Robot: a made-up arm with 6 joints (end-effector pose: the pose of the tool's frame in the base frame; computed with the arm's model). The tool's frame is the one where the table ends. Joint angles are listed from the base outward.
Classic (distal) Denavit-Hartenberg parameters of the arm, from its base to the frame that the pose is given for. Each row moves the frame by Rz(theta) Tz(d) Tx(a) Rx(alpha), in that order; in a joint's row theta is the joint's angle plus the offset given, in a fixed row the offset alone. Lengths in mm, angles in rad.
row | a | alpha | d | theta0
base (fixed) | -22.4 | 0 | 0 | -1.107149
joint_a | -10 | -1.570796 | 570 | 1.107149
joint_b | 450 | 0 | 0 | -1.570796
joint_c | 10 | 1.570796 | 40 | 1.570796
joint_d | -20 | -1.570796 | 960 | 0
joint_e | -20 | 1.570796 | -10 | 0
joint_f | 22.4 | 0 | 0 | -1.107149
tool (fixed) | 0 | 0 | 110 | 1.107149
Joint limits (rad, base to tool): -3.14..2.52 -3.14..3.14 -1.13..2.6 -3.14..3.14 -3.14..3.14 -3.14..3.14
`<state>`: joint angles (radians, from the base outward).
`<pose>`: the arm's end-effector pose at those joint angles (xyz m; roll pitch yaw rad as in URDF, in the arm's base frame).
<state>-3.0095 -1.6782 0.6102 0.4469 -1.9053 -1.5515</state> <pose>1.2485 0.2138 0.8777 2.9362 -0.3924 1.9094</pose>
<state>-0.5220 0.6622 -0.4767 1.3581 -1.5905 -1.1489</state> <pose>0.3309 -0.2824 1.8310 1.5507 -0.2405 -0.7299</pose>
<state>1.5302 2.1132 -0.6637 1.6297 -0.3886 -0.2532</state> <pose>0.0818 1.4467 0.4195 1.4798 0.1521 2.6976</pose>
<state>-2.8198 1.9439 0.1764 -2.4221 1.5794 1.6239</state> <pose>-1.2090 -0.3585 -0.0466 -0.6452 0.6294 1.5147</pose>
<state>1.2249 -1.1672 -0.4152 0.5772 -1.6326 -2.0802</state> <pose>-0.4274 -1.2471 0.6445 2.8945 -0.5320 0.2461</pose>
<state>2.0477 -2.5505 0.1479 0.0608 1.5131 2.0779</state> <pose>0.3963 -0.8838 -0.4569 -0.8091 0.4257 -2.3676</pose>
